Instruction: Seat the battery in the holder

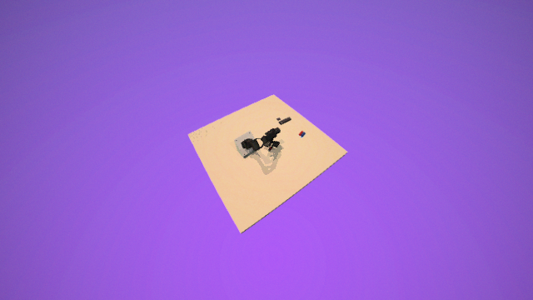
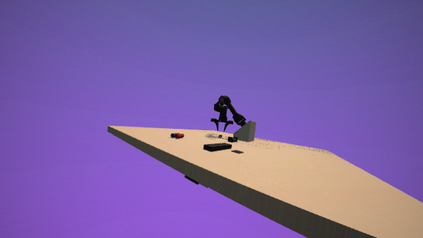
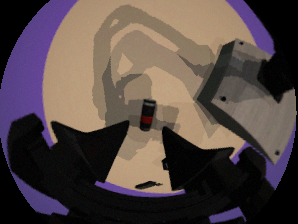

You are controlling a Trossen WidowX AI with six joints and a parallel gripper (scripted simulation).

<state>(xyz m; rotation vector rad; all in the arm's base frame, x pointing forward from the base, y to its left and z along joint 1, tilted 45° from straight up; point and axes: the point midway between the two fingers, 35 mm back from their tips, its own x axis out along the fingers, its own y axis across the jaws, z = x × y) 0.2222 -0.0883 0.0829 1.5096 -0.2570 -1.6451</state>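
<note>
Right now my gripper tip is 4 cm above the cylindrical battery. From my gripper tip the other things lie so: dark flat piece (34 cm to the left, 34 cm ahead, 5 cm below).
</note>
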